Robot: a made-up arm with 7 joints. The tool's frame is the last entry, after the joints.
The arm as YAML. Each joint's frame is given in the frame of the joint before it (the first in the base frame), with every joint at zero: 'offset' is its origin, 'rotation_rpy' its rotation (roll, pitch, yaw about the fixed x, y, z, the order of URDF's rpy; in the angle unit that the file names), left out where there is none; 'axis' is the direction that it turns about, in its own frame. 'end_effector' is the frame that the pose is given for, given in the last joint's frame.
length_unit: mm
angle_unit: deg
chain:
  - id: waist
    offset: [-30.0, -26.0, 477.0]
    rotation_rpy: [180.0, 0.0, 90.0]
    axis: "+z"
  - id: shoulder
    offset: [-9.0, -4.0, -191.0]
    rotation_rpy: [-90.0, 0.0, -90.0]
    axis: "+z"
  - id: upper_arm
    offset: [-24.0, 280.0, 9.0]
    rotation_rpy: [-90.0, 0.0, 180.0]
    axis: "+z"
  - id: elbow
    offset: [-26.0, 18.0, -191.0]
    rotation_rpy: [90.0, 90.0, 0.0]
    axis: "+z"
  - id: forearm
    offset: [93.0, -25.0, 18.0]
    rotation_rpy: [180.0, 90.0, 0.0]
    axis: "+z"
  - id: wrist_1
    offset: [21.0, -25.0, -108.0]
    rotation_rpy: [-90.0, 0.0, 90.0]
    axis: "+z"
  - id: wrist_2
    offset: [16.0, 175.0, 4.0]
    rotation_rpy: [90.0, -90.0, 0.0]
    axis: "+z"
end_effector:
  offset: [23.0, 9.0, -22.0]
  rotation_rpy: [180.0, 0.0, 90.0]
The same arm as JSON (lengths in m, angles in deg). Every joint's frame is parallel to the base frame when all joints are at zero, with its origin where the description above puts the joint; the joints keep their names.
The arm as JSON. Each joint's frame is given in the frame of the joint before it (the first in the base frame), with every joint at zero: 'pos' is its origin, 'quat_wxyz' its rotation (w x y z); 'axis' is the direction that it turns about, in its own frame. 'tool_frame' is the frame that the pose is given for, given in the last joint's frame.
{"length_unit": "m", "angle_unit": "deg", "joints": [{"joint": "waist", "pos": [-0.03, -0.026, 0.477], "quat_wxyz": [1.0, 0.0, 0.0, 0.0], "axis": [0.0, 0.0, -1.0]}, {"joint": "shoulder", "pos": [-0.004, -0.009, 0.191], "quat_wxyz": [1.0, 0.0, 0.0, 0.0], "axis": [0.0, 1.0, 0.0]}, {"joint": "upper_arm", "pos": [0.024, 0.009, 0.28], "quat_wxyz": [1.0, 0.0, 0.0, 0.0], "axis": [0.0, 0.0, -1.0]}, {"joint": "elbow", "pos": [-0.026, -0.018, 0.191], "quat_wxyz": [1.0, 0.0, 0.0, 0.0], "axis": [0.0, 1.0, 0.0]}, {"joint": "forearm", "pos": [-0.025, 0.018, 0.093], "quat_wxyz": [1.0, 0.0, 0.0, 0.0], "axis": [0.0, 0.0, -1.0]}, {"joint": "wrist_1", "pos": [0.025, -0.021, 0.108], "quat_wxyz": [1.0, 0.0, 0.0, 0.0], "axis": [0.0, 1.0, 0.0]}, {"joint": "wrist_2", "pos": [-0.016, 0.004, 0.175], "quat_wxyz": [1.0, 0.0, 0.0, 0.0], "axis": [0.0, 0.0, -1.0]}], "tool_frame": {"pos": [0.009, 0.023, 0.022], "quat_wxyz": [1.0, 0.0, 0.0, 0.0]}}
